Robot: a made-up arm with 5 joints.
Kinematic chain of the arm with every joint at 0, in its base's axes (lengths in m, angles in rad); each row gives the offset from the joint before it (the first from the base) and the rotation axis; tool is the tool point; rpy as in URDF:
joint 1: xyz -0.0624 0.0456 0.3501 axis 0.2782 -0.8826 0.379
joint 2: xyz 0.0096 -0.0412 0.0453 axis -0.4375 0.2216 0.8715
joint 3: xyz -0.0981 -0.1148 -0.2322 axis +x
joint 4: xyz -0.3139 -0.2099 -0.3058 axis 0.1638 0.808 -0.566
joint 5: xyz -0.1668 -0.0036 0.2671 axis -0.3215 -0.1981 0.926
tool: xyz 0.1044 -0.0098 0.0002 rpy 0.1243 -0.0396 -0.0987
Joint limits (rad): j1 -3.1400..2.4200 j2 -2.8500..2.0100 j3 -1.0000..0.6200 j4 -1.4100..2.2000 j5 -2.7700..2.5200
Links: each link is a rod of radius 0.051 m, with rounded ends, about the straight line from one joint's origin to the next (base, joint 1, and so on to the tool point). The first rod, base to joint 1, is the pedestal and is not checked.
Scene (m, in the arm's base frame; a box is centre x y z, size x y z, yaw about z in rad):
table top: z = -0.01
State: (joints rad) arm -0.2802 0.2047 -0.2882 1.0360 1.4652
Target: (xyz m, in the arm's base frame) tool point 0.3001 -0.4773 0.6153
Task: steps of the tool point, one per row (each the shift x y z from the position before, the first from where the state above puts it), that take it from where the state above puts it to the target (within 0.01 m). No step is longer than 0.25 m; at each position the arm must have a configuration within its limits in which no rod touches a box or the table.
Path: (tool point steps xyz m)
1: 0.1846 -0.1063 -0.0268
2: 0.1922 -0.0625 0.0408
3: 0.1621 -0.0147 0.1183
4: 0.0878 0.0296 0.1793

